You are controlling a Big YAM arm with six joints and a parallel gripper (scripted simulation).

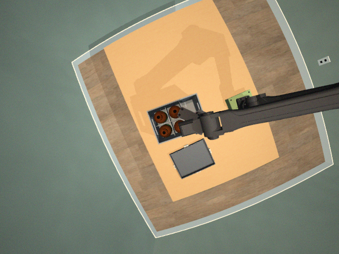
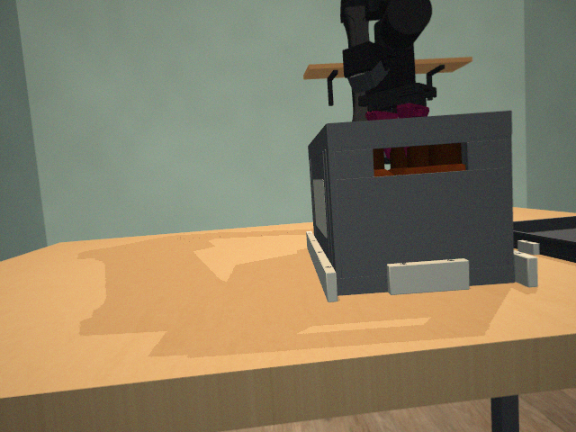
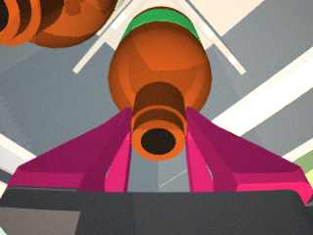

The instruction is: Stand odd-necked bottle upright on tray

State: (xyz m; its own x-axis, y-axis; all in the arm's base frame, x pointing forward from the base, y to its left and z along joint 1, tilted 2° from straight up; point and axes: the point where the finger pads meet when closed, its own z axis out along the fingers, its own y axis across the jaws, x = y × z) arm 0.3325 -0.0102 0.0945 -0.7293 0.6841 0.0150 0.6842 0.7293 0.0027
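The dark grey crate is 90 mm ahead of my hand, 70 mm below it and 40 mm to the right of it. The rest, counted from my hand: grey tray (240 mm to the left, 140 mm below, 80 mm ahead).
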